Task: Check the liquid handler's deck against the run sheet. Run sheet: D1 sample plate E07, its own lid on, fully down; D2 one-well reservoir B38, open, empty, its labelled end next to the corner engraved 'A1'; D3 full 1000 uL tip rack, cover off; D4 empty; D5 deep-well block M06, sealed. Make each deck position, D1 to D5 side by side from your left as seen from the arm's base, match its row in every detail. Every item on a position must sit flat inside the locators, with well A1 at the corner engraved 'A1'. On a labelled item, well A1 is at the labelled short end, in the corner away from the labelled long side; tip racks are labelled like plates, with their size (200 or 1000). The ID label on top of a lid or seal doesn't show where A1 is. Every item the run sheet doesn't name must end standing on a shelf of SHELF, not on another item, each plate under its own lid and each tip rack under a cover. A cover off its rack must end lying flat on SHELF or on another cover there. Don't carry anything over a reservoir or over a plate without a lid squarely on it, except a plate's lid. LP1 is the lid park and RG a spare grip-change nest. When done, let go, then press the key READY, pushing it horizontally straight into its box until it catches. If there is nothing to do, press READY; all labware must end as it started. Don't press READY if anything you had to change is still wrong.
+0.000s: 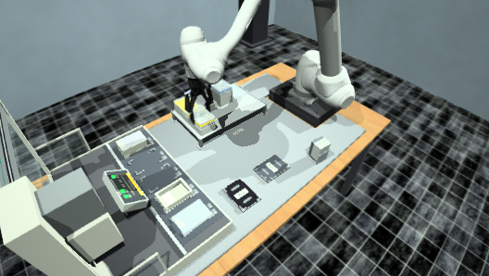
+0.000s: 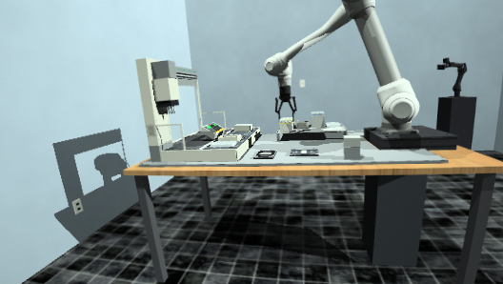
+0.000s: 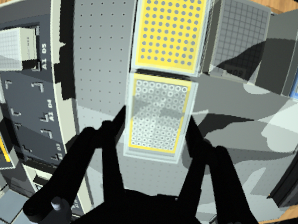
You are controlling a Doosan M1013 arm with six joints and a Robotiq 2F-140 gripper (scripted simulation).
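The clear cover lies 1 cm below my hand. Round my hand: yellow-rimmed tip rack (4 cm below, 1 cm to the left, 1 cm behind); blue-rimmed tip rack (23 cm behind, 12 cm to the right, 2 cm below); shelf (16 cm behind, 9 cm below, 6 cm to the right).
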